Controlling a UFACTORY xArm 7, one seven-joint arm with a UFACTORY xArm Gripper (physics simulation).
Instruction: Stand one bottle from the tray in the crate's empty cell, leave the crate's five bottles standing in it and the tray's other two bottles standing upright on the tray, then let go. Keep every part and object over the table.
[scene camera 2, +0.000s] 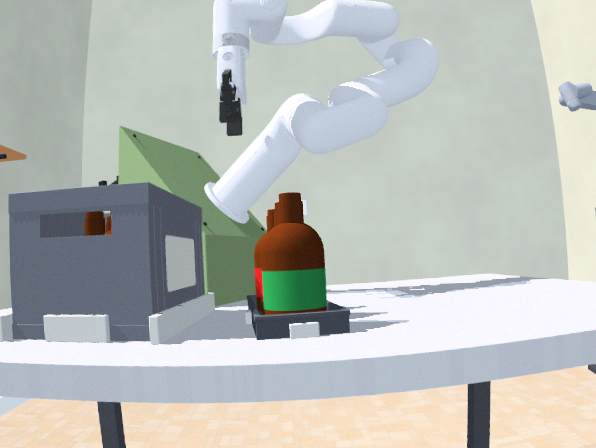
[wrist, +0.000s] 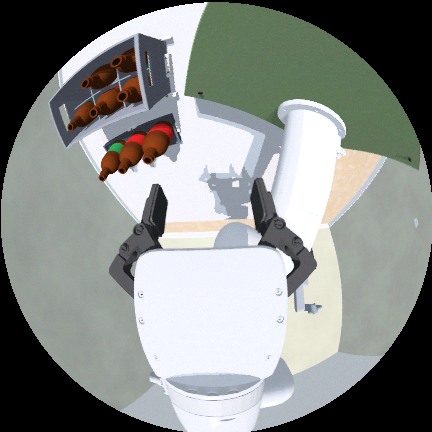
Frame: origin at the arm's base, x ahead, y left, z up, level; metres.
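Seen in the pictures: gripper, between the fingertips: (scene camera 2: 231, 129) (wrist: 207, 188); arm's base, origin of its link: (scene camera 2: 225, 204) (wrist: 312, 119).
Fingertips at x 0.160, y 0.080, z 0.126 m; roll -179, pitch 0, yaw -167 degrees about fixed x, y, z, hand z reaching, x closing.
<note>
Pixels of each thing's top centre, then the offset from my fingertips to it.
- grey crate, centre of its top: (scene camera 2: 119, 201) (wrist: 83, 99) dx +0.262, dy -0.078, dz -0.162 m
- green-labelled bottle, centre of its top: (scene camera 2: 289, 193) (wrist: 101, 178) dx +0.287, dy +0.180, dz -0.178 m
- red-labelled middle bottle, centre of its top: (wrist: 121, 170) dx +0.204, dy +0.151, dz -0.178 m
- red-labelled bottle, centre of its top: (wrist: 147, 159) dx +0.123, dy +0.116, dz -0.178 m
The grey crate (scene camera 2: 80, 280) (wrist: 156, 75) stands at the left in the scene view and holds several brown bottles; its empty cell is at the far left row in the wrist view, partly hidden by the wall. The dark tray (scene camera 2: 337, 322) (wrist: 176, 131) beside the crate bears three upright brown bottles in a row: a green-labelled bottle (scene camera 2: 294, 290) (wrist: 111, 161) at one end, a red-labelled middle bottle (wrist: 131, 152), and a red-labelled bottle (wrist: 157, 142) at the other end. My gripper (scene camera 2: 234, 134) (wrist: 207, 188) is open and empty, high above the table and away from the bottles.
A green sloped panel (scene camera 2: 165, 175) (wrist: 280, 65) stands behind the crate and tray, by the arm's base (scene camera 2: 227, 202) (wrist: 312, 125). Pale blocks (scene camera 2: 77, 327) lie along the crate's foot. The white table's edge (scene camera 2: 300, 380) is in front.
</note>
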